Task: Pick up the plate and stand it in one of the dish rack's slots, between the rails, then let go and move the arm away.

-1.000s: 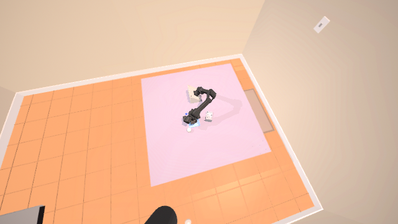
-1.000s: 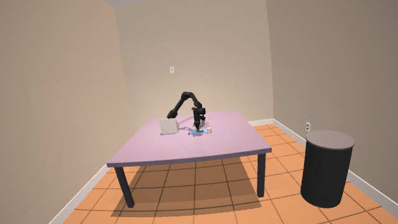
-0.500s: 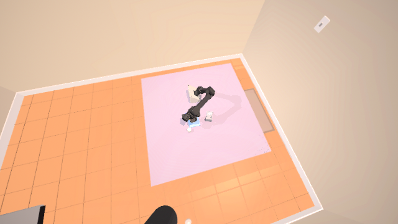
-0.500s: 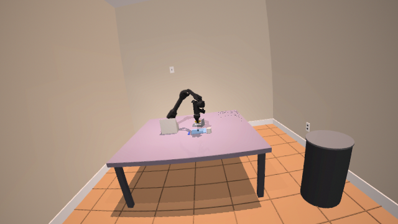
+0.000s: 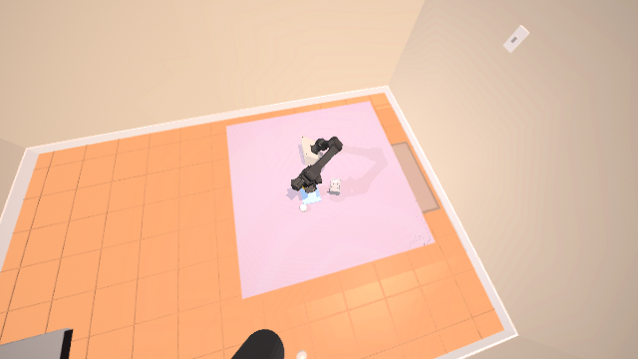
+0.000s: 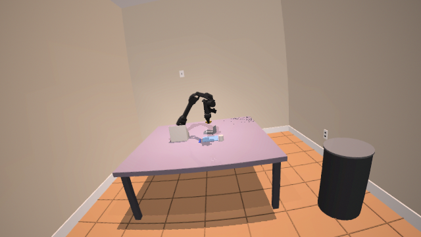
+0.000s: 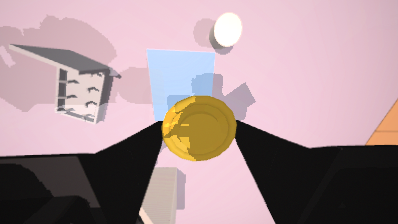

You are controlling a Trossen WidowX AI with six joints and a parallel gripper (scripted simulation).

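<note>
My gripper tip is 40 mm past the dish rack, 210 mm to the right of it and 150 mm above it. The rest, counted from my gripper tip: light blue mat (10 mm behind, 20 mm to the left, 170 mm below); then yellow plate (10 mm above); then white cup (110 mm ahead, 40 mm to the right, 150 mm below).
</note>
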